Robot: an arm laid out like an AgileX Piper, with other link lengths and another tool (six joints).
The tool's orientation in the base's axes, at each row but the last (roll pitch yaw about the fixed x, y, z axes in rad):
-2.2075, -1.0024, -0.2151
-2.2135, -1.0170, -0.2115
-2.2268, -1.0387, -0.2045
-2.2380, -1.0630, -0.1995
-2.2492, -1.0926, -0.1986
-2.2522, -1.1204, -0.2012
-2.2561, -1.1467, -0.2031
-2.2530, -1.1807, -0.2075
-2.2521, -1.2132, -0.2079
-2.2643, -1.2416, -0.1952
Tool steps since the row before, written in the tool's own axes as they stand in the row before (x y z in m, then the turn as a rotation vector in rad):
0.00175, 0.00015, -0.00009, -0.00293, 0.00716, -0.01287
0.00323, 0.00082, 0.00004, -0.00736, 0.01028, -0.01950
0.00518, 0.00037, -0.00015, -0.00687, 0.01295, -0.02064
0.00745, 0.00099, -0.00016, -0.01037, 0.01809, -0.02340
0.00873, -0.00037, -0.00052, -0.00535, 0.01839, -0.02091
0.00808, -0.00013, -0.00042, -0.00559, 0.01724, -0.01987
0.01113, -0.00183, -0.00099, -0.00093, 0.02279, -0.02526
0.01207, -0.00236, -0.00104, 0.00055, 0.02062, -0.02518
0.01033, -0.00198, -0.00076, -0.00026, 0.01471, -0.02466
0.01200, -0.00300, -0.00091, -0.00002, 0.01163, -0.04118
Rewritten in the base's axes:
0.00094, -0.00037, 0.00144, -0.00622, -0.01359, -0.00145
0.00213, -0.00093, 0.00239, -0.01123, -0.01986, -0.00444
0.00267, -0.00091, 0.00436, -0.01030, -0.02263, -0.00474
0.00399, -0.00156, 0.00618, -0.01103, -0.02794, -0.00893
0.00337, -0.00085, 0.00803, -0.00686, -0.02700, -0.00530
0.00308, -0.00088, 0.00743, -0.00687, -0.02543, -0.00541
0.00274, -0.00016, 0.01098, -0.00575, -0.03351, -0.00153
0.00238, 0.00019, 0.01211, -0.00638, -0.03191, 0.00046
0.00183, 0.00029, 0.01038, -0.00972, -0.02699, 0.00119
0.00136, 0.00097, 0.01229, -0.02373, -0.03517, 0.00560

